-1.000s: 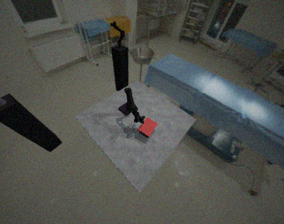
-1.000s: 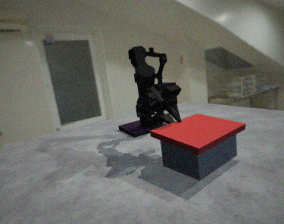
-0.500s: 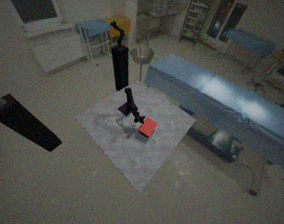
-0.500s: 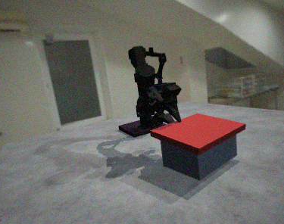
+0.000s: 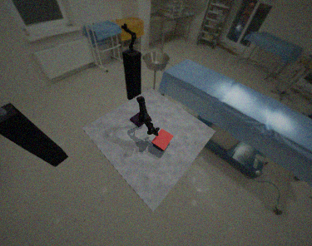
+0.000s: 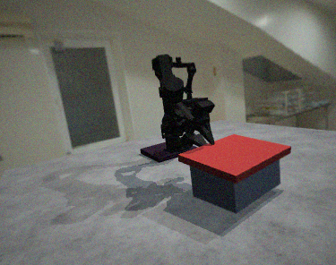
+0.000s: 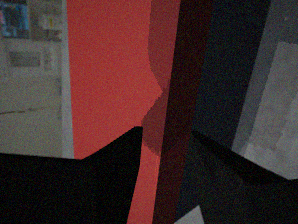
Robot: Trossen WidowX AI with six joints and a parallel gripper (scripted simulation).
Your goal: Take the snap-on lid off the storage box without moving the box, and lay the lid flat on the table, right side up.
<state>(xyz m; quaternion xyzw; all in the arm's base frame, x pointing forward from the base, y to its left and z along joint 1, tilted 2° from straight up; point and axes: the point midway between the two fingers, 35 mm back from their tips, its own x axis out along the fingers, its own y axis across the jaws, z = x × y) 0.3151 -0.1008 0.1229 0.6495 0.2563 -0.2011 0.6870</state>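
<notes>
My gripper tip is 8 cm short of the red lid and 1 cm to the right of it. Round my gripper tip: storage box 7 cm ahead, 1 cm to the left, 6 cm below.
</notes>
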